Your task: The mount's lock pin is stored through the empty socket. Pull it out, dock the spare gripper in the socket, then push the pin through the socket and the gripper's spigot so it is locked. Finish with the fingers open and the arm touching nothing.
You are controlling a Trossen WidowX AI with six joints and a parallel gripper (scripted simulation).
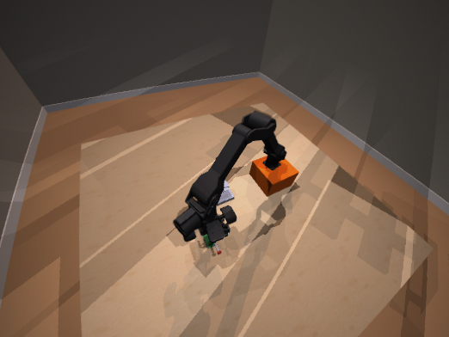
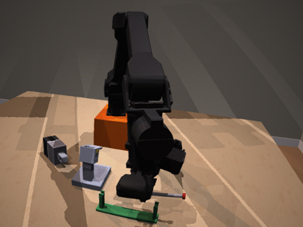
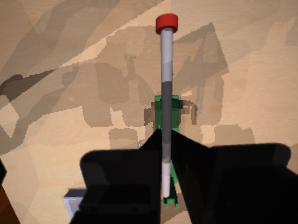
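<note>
Now: the green rack 30 mm to the right of my gripper tip and 20 mm below it. The rest, counted from my gripper tip: socket (140 mm behind, 130 mm to the right, 10 mm above); spare gripper (250 mm to the right, 220 mm behind, 10 mm below).
</note>
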